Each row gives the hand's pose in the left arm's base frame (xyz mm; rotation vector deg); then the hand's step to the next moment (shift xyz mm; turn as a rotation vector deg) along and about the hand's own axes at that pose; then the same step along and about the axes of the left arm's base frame.
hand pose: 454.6 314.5 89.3 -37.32 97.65 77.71
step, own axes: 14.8 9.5 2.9 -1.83 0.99 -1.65
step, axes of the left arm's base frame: -14.4 6.9 -7.9 -0.35 -1.49 2.17
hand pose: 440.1 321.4 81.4 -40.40 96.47 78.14
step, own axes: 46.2 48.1 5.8 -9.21 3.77 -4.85
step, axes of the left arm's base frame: -61.3 21.2 -16.6 0.16 -4.45 10.14
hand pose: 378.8 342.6 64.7 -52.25 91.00 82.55
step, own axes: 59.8 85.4 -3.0 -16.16 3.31 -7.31
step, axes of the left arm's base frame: -102.7 5.1 -17.3 3.35 -6.93 16.32
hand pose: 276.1 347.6 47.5 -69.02 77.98 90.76
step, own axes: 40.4 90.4 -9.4 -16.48 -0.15 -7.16
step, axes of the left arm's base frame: -94.8 -28.4 -10.1 6.64 -6.11 15.54
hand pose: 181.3 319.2 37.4 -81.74 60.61 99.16
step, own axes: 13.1 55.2 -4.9 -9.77 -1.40 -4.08
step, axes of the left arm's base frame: -48.3 -30.1 -3.4 5.00 -2.87 8.99
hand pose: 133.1 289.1 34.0 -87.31 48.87 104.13
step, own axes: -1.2 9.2 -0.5 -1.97 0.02 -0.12
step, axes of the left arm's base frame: -6.8 -6.0 2.0 0.35 -0.20 1.93
